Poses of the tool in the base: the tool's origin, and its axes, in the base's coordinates. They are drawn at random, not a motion.
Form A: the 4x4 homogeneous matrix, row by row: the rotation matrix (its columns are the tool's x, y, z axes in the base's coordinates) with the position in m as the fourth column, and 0 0 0 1 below. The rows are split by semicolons.
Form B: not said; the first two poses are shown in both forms.
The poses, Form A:
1: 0.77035 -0.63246 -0.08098 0.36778; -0.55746 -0.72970 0.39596 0.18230; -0.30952 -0.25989 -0.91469 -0.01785; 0 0 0 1
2: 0.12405 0.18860 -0.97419 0.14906; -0.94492 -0.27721 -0.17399 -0.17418; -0.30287 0.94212 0.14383 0.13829; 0 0 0 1
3: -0.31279 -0.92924 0.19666 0.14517; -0.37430 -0.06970 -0.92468 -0.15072; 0.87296 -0.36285 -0.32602 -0.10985; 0 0 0 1
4: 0.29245 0.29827 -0.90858 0.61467; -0.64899 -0.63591 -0.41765 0.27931; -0.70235 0.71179 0.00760 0.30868; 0 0 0 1
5: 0.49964 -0.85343 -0.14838 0.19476; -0.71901 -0.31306 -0.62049 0.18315; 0.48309 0.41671 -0.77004 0.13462; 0 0 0 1
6: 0.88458 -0.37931 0.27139 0.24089; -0.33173 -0.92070 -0.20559 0.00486; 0.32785 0.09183 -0.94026 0.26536; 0 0 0 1
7: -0.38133 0.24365 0.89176 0.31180; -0.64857 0.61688 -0.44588 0.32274; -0.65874 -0.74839 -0.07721 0.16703; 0 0 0 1
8: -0.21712 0.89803 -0.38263 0.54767; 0.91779 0.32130 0.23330 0.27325; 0.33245 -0.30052 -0.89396 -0.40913; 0 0 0 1
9: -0.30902 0.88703 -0.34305 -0.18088; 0.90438 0.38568 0.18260 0.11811; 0.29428 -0.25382 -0.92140 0.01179; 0 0 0 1
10: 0.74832 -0.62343 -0.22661 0.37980; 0.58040 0.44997 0.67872 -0.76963; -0.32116 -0.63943 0.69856 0.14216; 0 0 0 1
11: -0.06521 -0.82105 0.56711 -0.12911; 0.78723 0.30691 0.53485 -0.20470; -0.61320 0.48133 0.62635 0.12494; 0 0 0 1
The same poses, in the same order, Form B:
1: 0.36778 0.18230 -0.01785 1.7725 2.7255 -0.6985
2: 0.14906 -0.17418 0.13829 -2.9649 1.4265 1.2598
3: 0.14517 -0.15072 -0.10985 -1.3612 1.9029 -2.7477
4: 0.61467 0.27931 0.30868 -2.7107 1.5632 0.7921
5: 0.19476 0.18315 0.13462 -1.8055 2.4497 2.4298
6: 0.24089 0.00486 0.26536 -0.6483 2.7942 2.8685
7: 0.31180 0.32274 0.16703 -0.4637 1.6481 -0.8490
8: 0.54767 0.27325 -0.40913 2.5941 2.6769 -2.4066
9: -0.18088 0.11811 0.01179 2.6525 2.7425 -2.4299
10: 0.37980 -0.76963 0.14216 1.8930 0.7974 -1.1053
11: -0.12911 -0.20470 0.12494 0.7561 0.8939 0.6655
